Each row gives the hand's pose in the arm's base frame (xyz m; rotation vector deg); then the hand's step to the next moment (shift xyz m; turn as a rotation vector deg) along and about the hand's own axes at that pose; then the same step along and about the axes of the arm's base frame.
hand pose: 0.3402 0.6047 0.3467 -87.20 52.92 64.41
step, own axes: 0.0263 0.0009 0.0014 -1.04 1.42 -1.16
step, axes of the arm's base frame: 0.0062 0.0007 -0.0256 -1.38 -1.42 0.71
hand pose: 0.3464 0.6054 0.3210 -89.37 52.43 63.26
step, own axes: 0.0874 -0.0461 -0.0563 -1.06 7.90 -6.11
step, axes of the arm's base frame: 0.0814 -0.0471 -0.0639 -6.34 -7.76 -0.59
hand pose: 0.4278 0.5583 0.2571 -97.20 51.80 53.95
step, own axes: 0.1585 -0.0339 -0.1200 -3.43 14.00 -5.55
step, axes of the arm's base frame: 0.1195 -0.1284 -0.0995 -12.86 -8.50 -0.94
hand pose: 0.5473 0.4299 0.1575 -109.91 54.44 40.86
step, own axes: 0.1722 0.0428 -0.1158 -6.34 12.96 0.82
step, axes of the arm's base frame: 0.0718 -0.1746 -0.0961 -14.31 -1.58 -1.25
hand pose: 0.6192 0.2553 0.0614 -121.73 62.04 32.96
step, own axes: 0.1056 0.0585 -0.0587 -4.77 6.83 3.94
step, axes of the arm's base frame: 0.0152 -0.1239 -0.0495 -8.62 2.50 -2.11
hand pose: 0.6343 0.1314 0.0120 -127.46 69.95 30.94
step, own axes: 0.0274 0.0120 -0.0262 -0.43 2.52 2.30
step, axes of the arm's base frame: 0.0059 -0.0393 0.0013 -2.57 0.60 -2.20
